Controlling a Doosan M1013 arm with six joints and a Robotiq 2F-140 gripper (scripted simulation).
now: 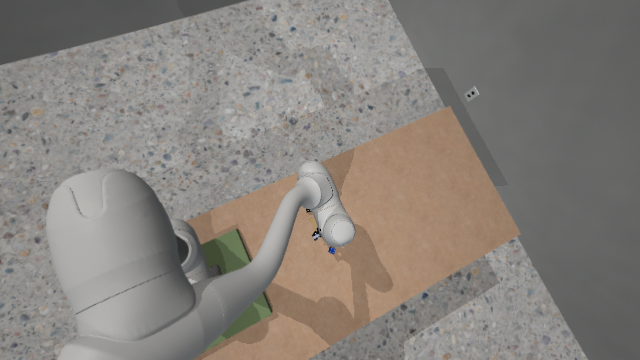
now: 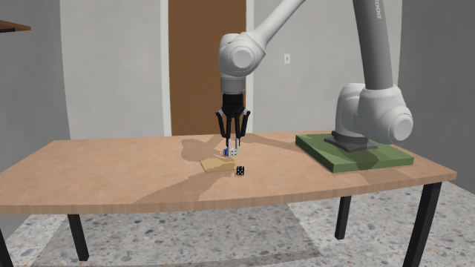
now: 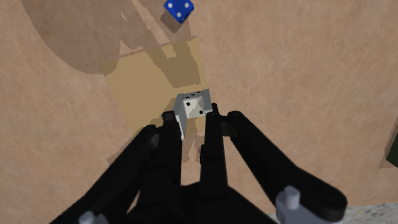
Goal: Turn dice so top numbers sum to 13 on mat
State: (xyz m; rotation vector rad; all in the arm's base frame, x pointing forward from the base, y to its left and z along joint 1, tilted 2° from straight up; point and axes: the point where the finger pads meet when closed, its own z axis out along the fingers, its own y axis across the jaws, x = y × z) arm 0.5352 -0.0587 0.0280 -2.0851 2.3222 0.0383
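My gripper is now 7 cm above the tan mat, 5 cm short of it and 1 cm to the left of it. The rest, counted from my hand: white die 2 cm below; blue die 11 cm to the right, 6 cm below, 1 cm behind; black die 11 cm to the left, 6 cm below, 1 cm ahead.
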